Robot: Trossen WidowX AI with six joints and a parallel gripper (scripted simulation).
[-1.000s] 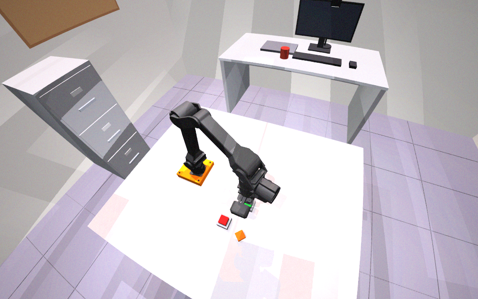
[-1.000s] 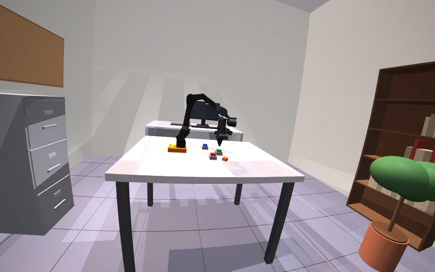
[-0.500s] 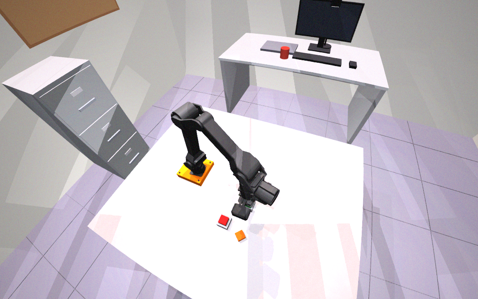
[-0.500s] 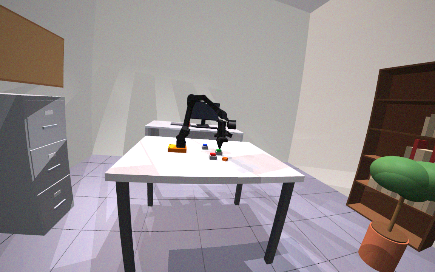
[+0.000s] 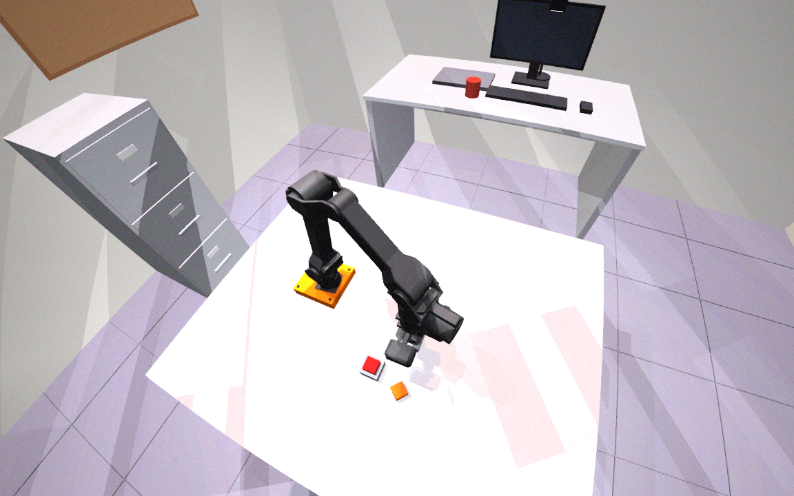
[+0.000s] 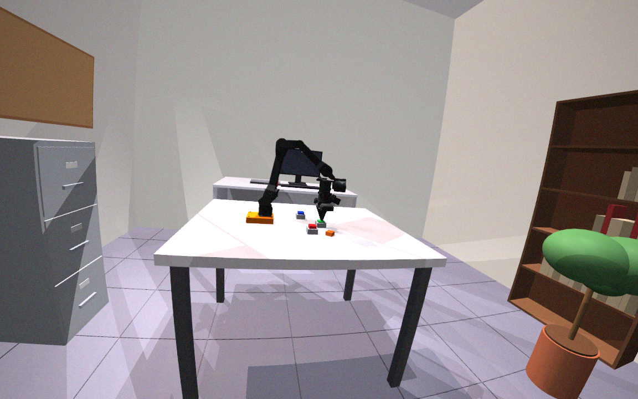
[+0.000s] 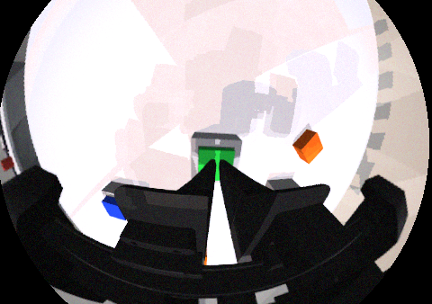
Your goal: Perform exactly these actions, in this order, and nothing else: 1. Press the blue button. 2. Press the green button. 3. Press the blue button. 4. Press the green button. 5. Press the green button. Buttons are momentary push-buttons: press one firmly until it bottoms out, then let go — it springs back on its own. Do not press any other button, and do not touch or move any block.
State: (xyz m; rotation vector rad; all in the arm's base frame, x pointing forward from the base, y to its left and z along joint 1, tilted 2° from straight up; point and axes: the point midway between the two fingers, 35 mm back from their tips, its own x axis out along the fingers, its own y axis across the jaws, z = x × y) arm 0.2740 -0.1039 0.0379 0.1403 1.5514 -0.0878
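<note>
The green button is 10 mm below my gripper tip. The rest, counted from my gripper tip: blue button 150 mm to the left, 70 mm behind; small orange block 130 mm to the right, 20 mm below; red button 90 mm to the right, 80 mm behind.
</note>
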